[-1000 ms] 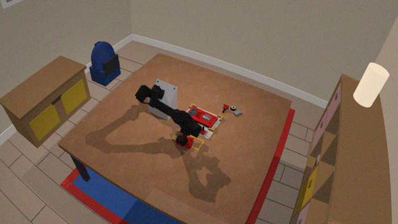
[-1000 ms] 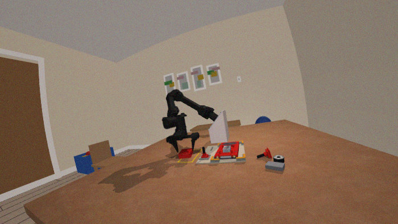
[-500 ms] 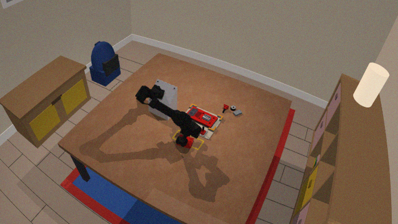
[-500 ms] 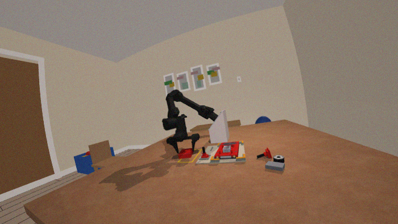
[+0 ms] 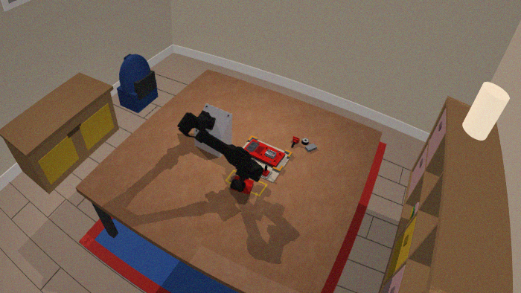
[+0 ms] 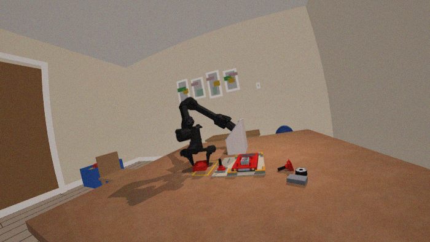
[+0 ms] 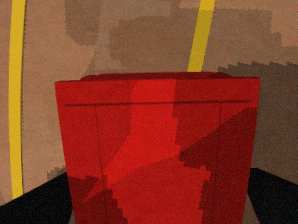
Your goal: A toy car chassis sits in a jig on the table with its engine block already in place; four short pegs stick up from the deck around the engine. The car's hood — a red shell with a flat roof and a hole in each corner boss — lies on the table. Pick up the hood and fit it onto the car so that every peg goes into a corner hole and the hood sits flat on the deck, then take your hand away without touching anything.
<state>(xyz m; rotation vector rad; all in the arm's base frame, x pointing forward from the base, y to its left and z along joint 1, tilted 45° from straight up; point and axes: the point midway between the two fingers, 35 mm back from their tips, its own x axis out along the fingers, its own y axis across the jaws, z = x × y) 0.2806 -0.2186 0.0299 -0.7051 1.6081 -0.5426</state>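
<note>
Right now my gripper tip is 40 mm short of the grey engine block, 250 mm to the right of it and 10 mm below it. From my gripper tip the other things lie so: black wheel: 160 mm ahead, 450 mm to the left; red hood: 10 mm above; grey jig: 10 mm ahead, 230 mm to the left.
</note>
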